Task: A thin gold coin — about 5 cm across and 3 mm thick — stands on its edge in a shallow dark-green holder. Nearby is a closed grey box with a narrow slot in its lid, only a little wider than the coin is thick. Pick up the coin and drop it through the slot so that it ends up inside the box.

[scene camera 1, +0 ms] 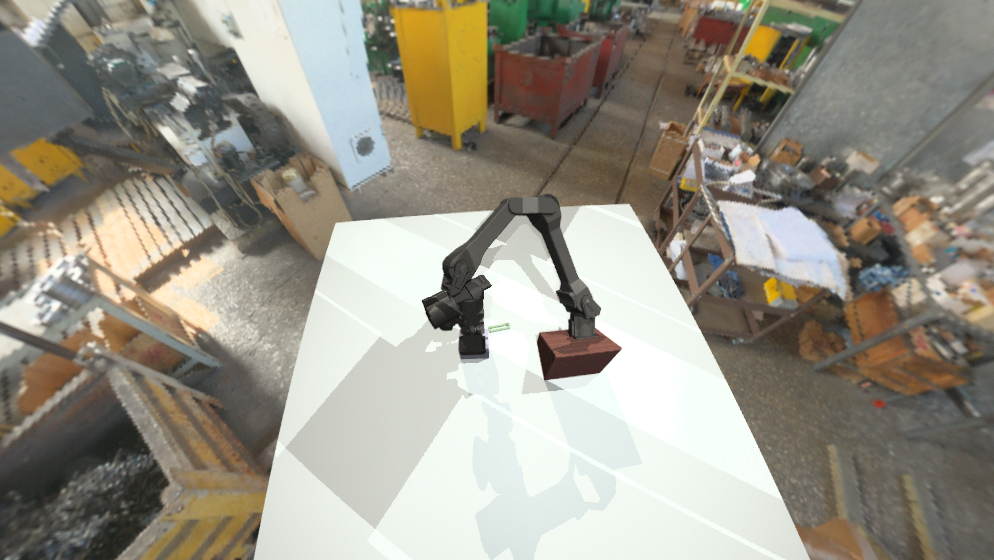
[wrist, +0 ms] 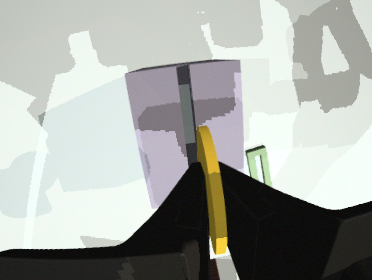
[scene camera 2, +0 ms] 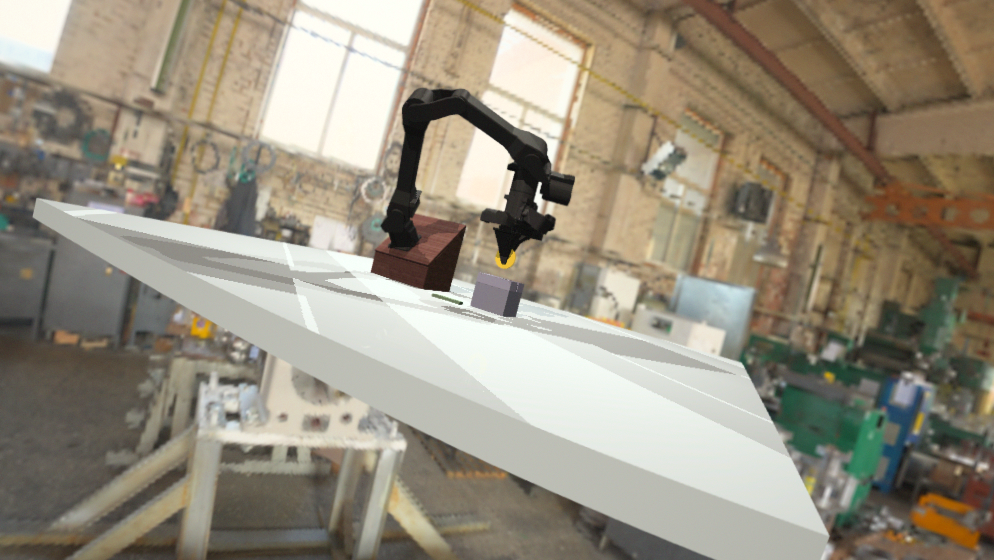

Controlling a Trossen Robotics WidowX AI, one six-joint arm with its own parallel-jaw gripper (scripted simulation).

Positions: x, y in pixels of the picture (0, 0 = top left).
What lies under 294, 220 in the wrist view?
My gripper.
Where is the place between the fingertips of my gripper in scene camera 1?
473, 332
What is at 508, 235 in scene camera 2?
My gripper.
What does my gripper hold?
A gold coin.
